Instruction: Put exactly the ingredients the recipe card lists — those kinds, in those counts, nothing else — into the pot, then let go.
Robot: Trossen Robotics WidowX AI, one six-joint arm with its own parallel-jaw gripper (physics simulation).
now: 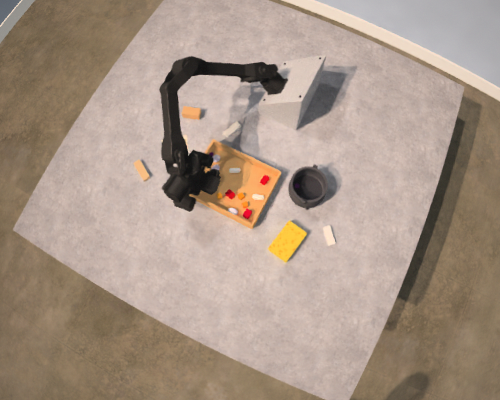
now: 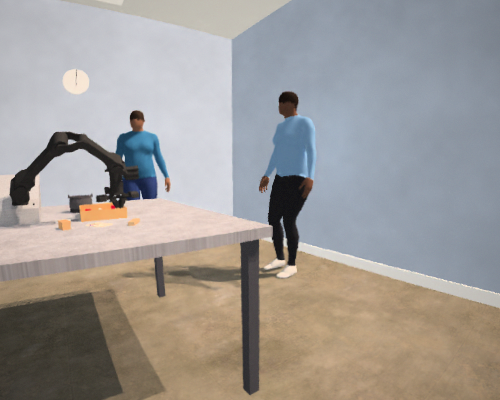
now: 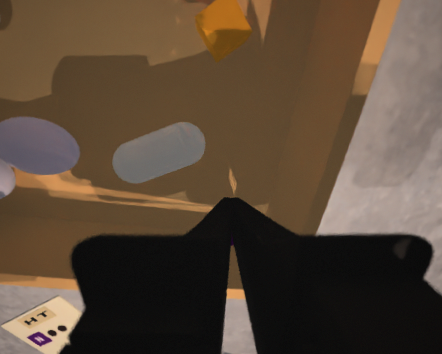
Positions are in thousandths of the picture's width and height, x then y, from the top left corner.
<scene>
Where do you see an orange tray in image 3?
630, 323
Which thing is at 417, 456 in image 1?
My gripper.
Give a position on a dark pot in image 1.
627, 461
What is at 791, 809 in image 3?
My gripper.
</scene>
